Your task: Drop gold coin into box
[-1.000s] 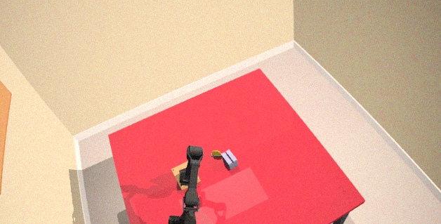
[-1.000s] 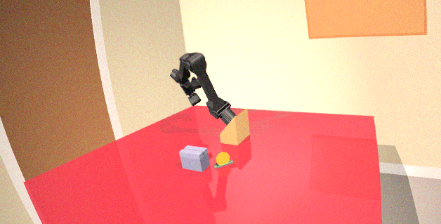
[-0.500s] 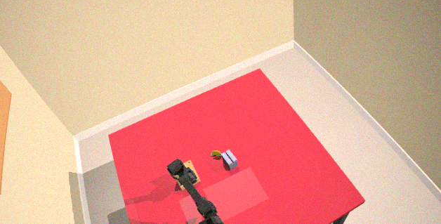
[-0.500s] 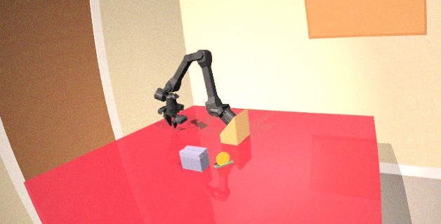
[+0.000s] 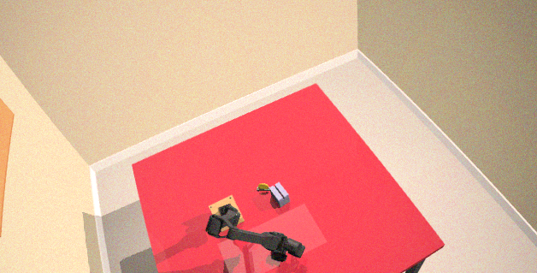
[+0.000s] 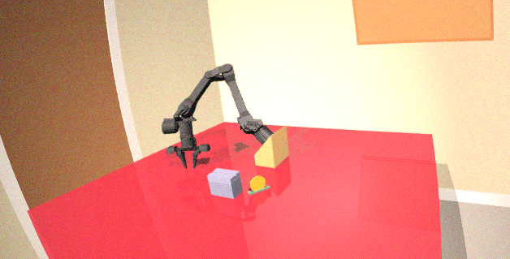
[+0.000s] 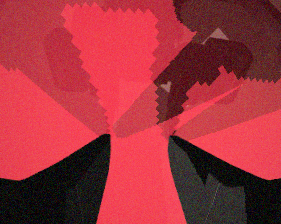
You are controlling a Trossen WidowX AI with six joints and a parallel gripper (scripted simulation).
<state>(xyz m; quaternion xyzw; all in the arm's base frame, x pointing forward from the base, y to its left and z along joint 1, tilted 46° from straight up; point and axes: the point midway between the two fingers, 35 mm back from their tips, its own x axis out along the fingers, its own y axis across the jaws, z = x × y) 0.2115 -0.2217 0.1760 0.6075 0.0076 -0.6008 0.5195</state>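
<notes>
Now: gripper tip 370 mm to the right of the gold coin, 30 mm below it and 10 mm short of it.
</notes>
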